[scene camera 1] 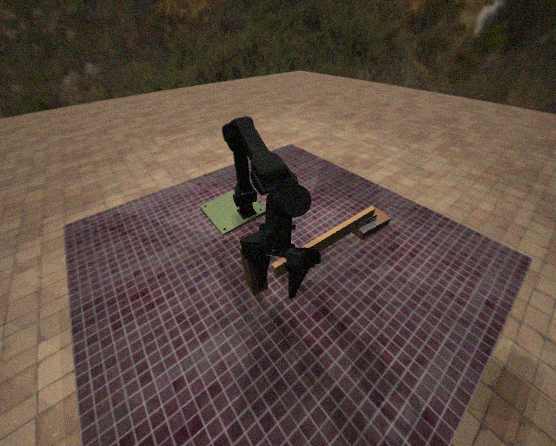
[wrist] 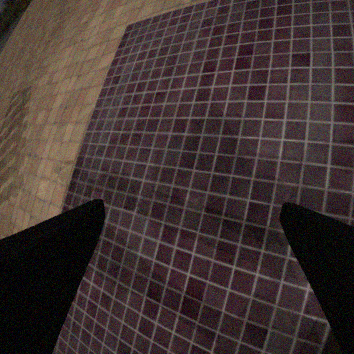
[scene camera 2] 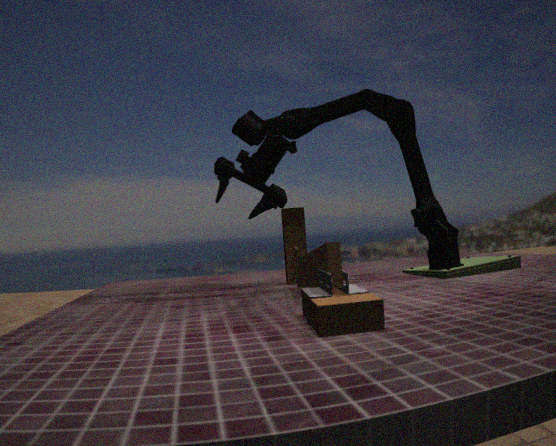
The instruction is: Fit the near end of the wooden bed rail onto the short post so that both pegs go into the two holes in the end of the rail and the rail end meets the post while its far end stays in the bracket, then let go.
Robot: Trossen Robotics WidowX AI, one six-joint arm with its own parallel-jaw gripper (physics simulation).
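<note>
The wooden bed rail lies low. Its far end stands between the metal plates of the bracket. The short post stands upright by the rail's near end, partly behind a finger in scene camera 1. A gap seems to show there between post and rail end; the pegs and holes cannot be made out. My gripper is open and empty, tilted, with its fingertips above the post's top and to its left in scene camera 2. Rail and post do not show in the wrist view.
The arm's green base plate lies at the back left in scene camera 1. Everything stands on a purple tiled surface. Its edge and the tan paving show on the left in the wrist view.
</note>
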